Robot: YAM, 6 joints.
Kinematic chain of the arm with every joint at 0, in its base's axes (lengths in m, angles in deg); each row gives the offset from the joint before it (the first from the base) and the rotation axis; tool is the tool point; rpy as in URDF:
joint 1: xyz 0 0 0.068 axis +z
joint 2: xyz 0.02 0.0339 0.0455 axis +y
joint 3: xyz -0.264 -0.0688 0 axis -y
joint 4: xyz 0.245 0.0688 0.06 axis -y
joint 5: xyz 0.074 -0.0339 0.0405 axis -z
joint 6: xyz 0.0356 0 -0.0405 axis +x
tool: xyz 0 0 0 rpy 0 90 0
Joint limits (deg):
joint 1: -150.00..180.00
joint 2: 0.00..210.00
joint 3: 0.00..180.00
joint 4: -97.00..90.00
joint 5: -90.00..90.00
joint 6: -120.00..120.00
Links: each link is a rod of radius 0.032 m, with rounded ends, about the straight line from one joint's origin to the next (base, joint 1, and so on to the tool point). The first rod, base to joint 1, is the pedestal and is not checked.
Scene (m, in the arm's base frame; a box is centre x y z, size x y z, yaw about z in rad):
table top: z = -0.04
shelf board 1: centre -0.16 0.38 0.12 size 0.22 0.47 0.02 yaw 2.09
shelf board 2: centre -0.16 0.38 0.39 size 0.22 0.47 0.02 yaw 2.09
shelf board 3: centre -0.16 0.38 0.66 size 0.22 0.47 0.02 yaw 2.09
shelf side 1: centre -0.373 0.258 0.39 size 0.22 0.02 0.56 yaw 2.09
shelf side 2: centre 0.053 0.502 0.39 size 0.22 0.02 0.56 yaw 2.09
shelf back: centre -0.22 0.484 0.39 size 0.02 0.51 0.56 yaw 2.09
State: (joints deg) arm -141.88 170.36 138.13 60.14 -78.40 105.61
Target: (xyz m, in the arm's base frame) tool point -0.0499 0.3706 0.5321
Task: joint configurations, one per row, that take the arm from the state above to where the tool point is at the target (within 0.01 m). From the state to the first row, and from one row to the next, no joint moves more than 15 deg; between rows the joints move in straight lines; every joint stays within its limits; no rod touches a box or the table.
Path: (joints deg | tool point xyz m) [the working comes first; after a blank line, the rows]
Joints at the target: -77.35 60.33 180.00 56.43 -65.68 105.61
Straight joint move there: clear.

1: -133.81 156.61 143.36 59.68 -76.81 105.61 | -0.3704 -0.4362 0.2801
2: -125.75 142.85 148.60 59.21 -75.22 105.61 | -0.2661 -0.4286 0.4324
3: -117.68 129.10 153.83 58.75 -73.63 105.61 | -0.1525 -0.3643 0.5589
4: -109.62 115.35 159.06 58.29 -72.04 105.61 | -0.0524 -0.2478 0.6479
5: -101.55 101.59 164.30 57.82 -70.45 105.61 | 0.0152 -0.0933 0.6914
6: -93.49 87.84 169.53 57.36 -68.86 105.61 | 0.0380 0.0773 0.6853
7: -85.42 74.08 174.77 56.90 -67.27 105.61 | 0.0137 0.2398 0.6304
8: -77.35 60.33 180.00 56.43 -65.68 105.61 | -0.0499 0.3706 0.5321

